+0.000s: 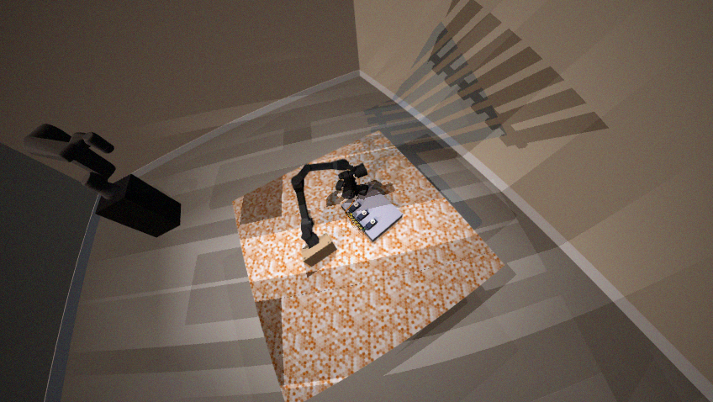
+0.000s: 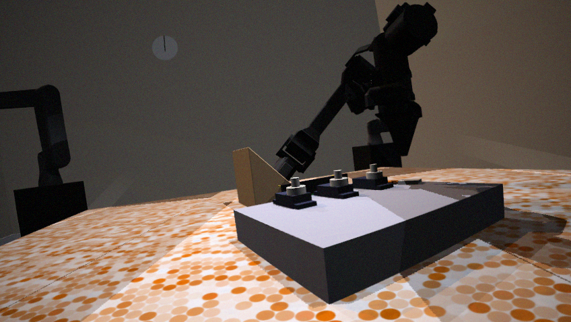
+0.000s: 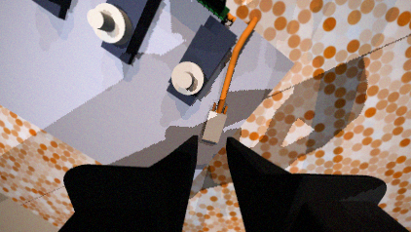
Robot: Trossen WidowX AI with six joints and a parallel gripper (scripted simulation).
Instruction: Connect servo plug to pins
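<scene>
My gripper tip is 9 cm to the left of the yellow band, 7 cm past it and 2 cm above it. The rest, counted from my gripper tip: grey holder: 10 cm to the right, 9 cm ahead, 7 cm below; green strip: 14 cm to the right, 6 cm behind, 5 cm below.
</scene>
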